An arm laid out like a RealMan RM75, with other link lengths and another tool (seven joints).
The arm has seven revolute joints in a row. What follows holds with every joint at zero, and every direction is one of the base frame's. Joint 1 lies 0.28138 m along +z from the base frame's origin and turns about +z. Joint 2 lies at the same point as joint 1 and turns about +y. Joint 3 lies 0.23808 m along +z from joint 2 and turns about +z. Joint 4 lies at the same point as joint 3 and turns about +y. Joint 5 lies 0.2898 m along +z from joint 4 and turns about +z. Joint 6 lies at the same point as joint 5 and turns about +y. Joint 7 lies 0.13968 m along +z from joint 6 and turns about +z. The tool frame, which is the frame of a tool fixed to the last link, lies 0.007 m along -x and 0.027 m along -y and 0.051 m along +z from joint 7; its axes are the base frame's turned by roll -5.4, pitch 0 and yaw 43.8 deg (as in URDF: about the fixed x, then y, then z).
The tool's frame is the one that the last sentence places.
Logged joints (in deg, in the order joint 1, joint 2, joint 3, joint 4, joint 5, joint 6, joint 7), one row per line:
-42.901, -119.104, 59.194, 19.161, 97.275, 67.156, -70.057
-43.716, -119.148, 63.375, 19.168, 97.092, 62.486, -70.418
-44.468, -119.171, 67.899, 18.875, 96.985, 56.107, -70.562
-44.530, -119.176, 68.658, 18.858, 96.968, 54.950, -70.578
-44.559, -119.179, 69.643, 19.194, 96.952, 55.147, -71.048
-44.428, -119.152, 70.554, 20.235, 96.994, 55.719, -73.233
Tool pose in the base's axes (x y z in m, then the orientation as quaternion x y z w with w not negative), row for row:
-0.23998, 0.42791, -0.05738, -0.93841, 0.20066, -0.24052, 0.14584
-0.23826, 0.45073, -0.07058, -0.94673, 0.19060, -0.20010, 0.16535
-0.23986, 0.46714, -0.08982, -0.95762, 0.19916, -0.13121, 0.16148
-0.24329, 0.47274, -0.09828, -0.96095, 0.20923, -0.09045, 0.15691
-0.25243, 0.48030, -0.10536, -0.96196, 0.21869, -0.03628, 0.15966
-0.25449, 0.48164, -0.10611, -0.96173, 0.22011, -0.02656, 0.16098
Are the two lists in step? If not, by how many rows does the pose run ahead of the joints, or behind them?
The pose runs 2 rows behind the joints: the pose in row i belongs to the joints in row i - 2.
